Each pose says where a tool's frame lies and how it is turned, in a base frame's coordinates. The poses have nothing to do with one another.
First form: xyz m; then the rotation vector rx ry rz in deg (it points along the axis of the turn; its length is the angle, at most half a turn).
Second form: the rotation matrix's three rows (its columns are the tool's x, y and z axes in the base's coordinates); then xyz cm. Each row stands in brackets. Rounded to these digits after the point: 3 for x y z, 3 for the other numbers.
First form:
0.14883 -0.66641 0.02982 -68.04 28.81 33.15
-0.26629 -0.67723 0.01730 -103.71 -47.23 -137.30
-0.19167 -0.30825 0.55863 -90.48 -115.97 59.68
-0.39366 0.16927 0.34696 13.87 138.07 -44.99
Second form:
[[0.752 -0.656 0.061], [0.152 0.263 0.953], [-0.641 -0.707 0.298]], [14.883 -66.641 2.982]
[[-0.324 0.329 0.887], [0.287 -0.860 0.423], [0.902 0.391 0.184]], [-26.629 -67.723 1.730]
[[-0.304 0.668 -0.679], [0.941 0.099 -0.324], [-0.149 -0.737 -0.659]], [-19.167 -30.825 55.863]
[[-0.811 0.338 0.477], [-0.009 0.810 -0.587], [-0.585 -0.480 -0.654]], [-39.366 16.927 34.696]

